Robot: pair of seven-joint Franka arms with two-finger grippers.
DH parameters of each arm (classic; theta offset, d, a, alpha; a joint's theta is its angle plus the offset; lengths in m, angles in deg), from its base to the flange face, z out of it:
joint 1: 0 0.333 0 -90
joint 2: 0 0 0 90
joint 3: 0 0.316 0.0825 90
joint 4: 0 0 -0.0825 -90
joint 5: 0 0.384 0 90
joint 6: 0 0 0.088 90
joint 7: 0 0.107 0 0
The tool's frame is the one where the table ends.
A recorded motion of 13 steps. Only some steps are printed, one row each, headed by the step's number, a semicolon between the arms.
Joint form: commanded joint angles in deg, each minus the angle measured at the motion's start. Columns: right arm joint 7, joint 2, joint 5, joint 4, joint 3, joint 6, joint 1; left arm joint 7, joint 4, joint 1, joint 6, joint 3, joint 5, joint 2.
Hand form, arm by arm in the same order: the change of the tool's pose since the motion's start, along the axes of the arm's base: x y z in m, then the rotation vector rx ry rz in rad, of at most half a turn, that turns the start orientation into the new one. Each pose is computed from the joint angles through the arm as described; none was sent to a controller.
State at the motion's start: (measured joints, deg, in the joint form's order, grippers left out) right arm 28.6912 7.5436 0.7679 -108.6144 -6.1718 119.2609 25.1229; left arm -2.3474 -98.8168 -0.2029 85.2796 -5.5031 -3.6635 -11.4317
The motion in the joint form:
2: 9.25 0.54 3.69 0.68 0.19 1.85 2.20; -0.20 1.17 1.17 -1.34 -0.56 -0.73 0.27
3: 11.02 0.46 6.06 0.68 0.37 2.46 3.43; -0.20 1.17 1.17 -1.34 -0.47 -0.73 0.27
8: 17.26 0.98 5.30 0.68 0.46 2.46 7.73; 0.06 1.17 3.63 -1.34 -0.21 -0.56 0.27
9: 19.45 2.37 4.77 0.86 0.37 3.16 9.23; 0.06 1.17 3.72 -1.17 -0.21 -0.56 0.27
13: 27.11 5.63 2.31 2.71 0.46 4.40 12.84; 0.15 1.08 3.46 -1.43 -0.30 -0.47 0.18
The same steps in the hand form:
2: -0.0037 0.0287 0.0032 0.0747 -0.0055 -0.1483; -0.0004 0.0031 0.0052 -0.0103 0.0090 0.0121
3: -0.0091 0.0443 0.0051 0.1153 0.0024 -0.1736; -0.0004 0.0039 0.0052 -0.0106 0.0090 0.0136
8: -0.0281 0.0861 -0.0004 0.1049 0.0156 -0.2000; 0.0018 0.0273 0.0053 -0.0089 0.0083 0.0567
9: -0.0314 0.1010 -0.0124 0.0919 0.0203 -0.2104; 0.0022 0.0280 0.0055 -0.0091 0.0053 0.0584
13: -0.0396 0.1410 -0.0302 0.0608 0.0058 -0.2588; 0.0009 0.0252 0.0051 -0.0068 0.0097 0.0506

